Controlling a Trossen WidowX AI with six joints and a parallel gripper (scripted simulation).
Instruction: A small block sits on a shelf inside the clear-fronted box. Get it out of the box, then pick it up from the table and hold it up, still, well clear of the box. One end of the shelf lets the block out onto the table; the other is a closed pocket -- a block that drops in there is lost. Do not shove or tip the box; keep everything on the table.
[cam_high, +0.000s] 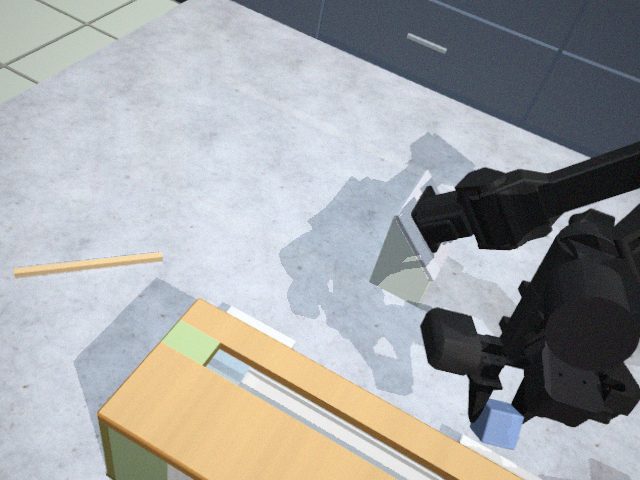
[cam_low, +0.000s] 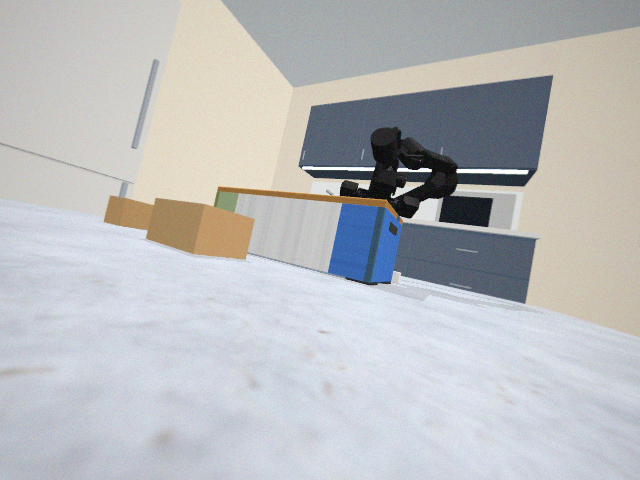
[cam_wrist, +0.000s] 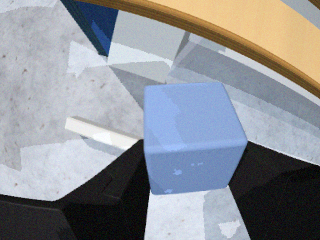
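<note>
Right now my gripper tip is 110 mm to the left of the box, 80 mm short of it and 40 mm above it. Also, from my gripper tip: light-blue block (10 mm above); then thin wooden stick (490 mm to the right, 100 mm below).
</note>
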